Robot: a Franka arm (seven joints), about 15 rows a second.
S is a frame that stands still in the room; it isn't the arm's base.
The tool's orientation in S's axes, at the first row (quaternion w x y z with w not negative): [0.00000, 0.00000, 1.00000, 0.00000]
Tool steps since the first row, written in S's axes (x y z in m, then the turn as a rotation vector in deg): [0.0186, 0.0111, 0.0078, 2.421, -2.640, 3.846]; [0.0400, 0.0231, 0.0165, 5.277, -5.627, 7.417]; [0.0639, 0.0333, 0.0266, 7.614, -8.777, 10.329]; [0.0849, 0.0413, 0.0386, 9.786, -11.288, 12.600]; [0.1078, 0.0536, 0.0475, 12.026, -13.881, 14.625]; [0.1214, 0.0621, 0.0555, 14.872, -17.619, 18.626]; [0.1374, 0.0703, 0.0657, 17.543, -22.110, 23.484]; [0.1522, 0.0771, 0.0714, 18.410, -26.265, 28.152]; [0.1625, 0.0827, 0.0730, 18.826, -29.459, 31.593]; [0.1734, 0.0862, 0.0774, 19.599, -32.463, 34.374]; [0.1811, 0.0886, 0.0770, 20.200, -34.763, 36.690]
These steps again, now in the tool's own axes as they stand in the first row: [-0.0186, 0.0111, -0.0078, -2.421, -2.640, -3.846]; [-0.0400, 0.0231, -0.0165, -5.277, -5.627, -7.417]; [-0.0639, 0.0333, -0.0266, -7.614, -8.777, -10.329]; [-0.0849, 0.0413, -0.0386, -9.786, -11.288, -12.600]; [-0.1078, 0.0536, -0.0475, -12.026, -13.881, -14.625]; [-0.1214, 0.0621, -0.0555, -14.872, -17.619, -18.626]; [-0.1374, 0.0703, -0.0657, -17.543, -22.110, -23.484]; [-0.1522, 0.0771, -0.0714, -18.410, -26.265, -28.152]; [-0.1625, 0.0827, -0.0730, -18.826, -29.459, -31.593]; [-0.1734, 0.0862, -0.0774, -19.599, -32.463, -34.374]; [-0.1811, 0.0886, -0.0770, -20.200, -34.763, -36.690]
